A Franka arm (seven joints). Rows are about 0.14 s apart.
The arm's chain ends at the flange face. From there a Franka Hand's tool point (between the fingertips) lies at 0.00 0.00 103.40 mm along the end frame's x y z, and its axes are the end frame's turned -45 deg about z.
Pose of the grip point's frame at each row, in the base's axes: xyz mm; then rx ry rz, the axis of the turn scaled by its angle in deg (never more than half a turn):
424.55, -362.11, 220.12, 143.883, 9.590, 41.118
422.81, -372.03, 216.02, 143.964, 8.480, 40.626
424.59, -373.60, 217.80, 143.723, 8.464, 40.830
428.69, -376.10, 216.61, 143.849, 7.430, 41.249
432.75, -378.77, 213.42, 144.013, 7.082, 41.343
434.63, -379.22, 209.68, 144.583, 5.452, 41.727
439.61, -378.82, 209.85, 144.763, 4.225, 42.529
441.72, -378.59, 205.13, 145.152, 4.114, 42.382
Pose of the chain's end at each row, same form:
370.48, -315.81, 295.12, 145.794, -49.311, 56.984
369.64, -325.05, 291.24, 145.324, -50.405, 56.518
371.16, -326.40, 292.69, 145.126, -50.338, 56.819
375.16, -328.84, 291.39, 144.907, -51.437, 57.180
379.25, -331.64, 288.31, 144.942, -51.853, 57.201
381.32, -332.40, 284.89, 144.900, -53.717, 57.332
385.84, -332.18, 284.85, 144.728, -55.059, 58.018
388.19, -332.37, 280.57, 145.029, -55.313, 57.703

